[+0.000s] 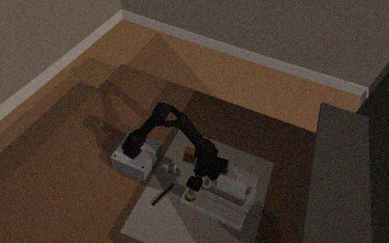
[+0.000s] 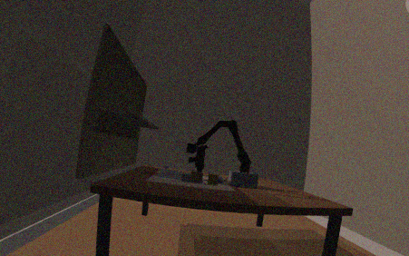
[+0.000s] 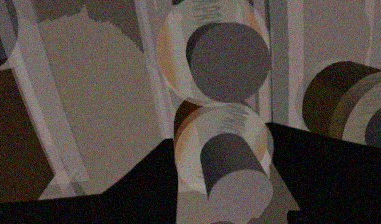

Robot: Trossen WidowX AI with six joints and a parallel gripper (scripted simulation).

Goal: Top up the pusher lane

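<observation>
Now: the lane fixture 140 mm ahead of my gripper tip, 40 mm to the left of it and 20 mm below it. Round my gripper tip: black stick (140 mm to the right, 100 mm behind, 30 mm below).
</observation>
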